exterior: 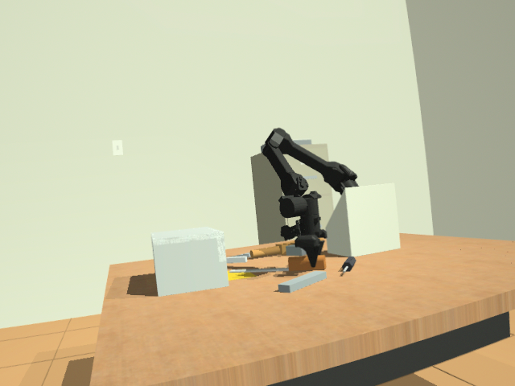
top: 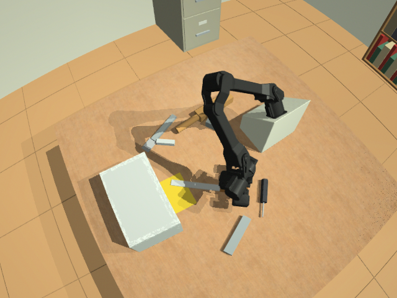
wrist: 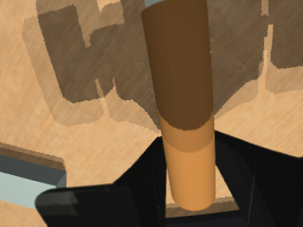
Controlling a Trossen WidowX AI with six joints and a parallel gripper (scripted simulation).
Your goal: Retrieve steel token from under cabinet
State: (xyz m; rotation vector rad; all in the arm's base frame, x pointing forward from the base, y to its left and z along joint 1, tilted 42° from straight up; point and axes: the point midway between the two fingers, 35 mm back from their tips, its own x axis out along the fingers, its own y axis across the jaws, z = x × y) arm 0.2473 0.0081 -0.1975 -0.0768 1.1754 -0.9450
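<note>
Now: the black screwdriver 60 mm behind my gripper tip and 90 mm to the left of it. The rest, counted from my gripper tip: grey block (80 mm behind, 320 mm to the right, 10 mm above); grey bar (100 mm ahead, 160 mm to the left); flat grey token (330 mm ahead, 80 mm to the right, 10 mm below).
</note>
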